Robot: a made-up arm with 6 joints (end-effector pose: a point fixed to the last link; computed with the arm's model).
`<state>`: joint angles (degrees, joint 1 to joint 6).
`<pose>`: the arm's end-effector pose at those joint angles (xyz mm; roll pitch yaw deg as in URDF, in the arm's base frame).
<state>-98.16 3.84 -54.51 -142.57 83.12 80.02</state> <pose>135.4 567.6 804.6 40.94 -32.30 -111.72</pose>
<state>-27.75 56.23 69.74 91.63 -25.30 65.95</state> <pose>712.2 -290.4 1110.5 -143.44 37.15 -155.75</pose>
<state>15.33 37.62 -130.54 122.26 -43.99 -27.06</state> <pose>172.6 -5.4 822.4 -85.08 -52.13 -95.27</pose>
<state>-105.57 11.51 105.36 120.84 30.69 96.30</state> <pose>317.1 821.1 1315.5 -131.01 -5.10 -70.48</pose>
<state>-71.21 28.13 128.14 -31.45 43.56 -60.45</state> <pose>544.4 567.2 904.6 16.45 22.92 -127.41</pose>
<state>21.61 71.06 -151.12 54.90 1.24 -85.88</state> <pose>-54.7 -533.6 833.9 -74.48 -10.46 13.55</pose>
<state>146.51 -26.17 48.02 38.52 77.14 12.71</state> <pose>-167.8 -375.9 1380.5 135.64 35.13 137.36</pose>
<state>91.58 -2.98 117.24 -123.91 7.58 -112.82</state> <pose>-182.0 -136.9 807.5 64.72 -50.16 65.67</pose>
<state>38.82 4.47 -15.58 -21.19 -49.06 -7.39</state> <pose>178.4 -91.0 908.1 61.54 -18.63 -128.05</pose>
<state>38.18 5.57 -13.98 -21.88 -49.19 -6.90</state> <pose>187.5 -86.4 913.8 62.23 -15.54 -127.83</pose>
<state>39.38 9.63 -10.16 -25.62 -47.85 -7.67</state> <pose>200.7 -103.7 917.9 67.33 -8.69 -129.81</pose>
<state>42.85 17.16 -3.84 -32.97 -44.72 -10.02</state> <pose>215.4 -153.4 923.4 77.24 2.41 -135.10</pose>
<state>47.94 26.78 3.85 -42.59 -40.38 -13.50</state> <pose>216.2 -236.9 933.3 88.66 16.03 -144.18</pose>
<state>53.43 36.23 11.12 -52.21 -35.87 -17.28</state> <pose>184.6 -337.1 939.0 96.67 29.20 -156.49</pose>
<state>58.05 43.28 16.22 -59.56 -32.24 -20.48</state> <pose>131.5 -418.6 931.1 99.07 38.36 -169.44</pose>
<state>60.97 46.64 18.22 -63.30 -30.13 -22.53</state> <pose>90.5 -459.9 918.1 98.98 41.65 -178.00</pose>
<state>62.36 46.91 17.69 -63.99 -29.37 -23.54</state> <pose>74.7 -469.4 909.9 99.73 40.53 179.64</pose>
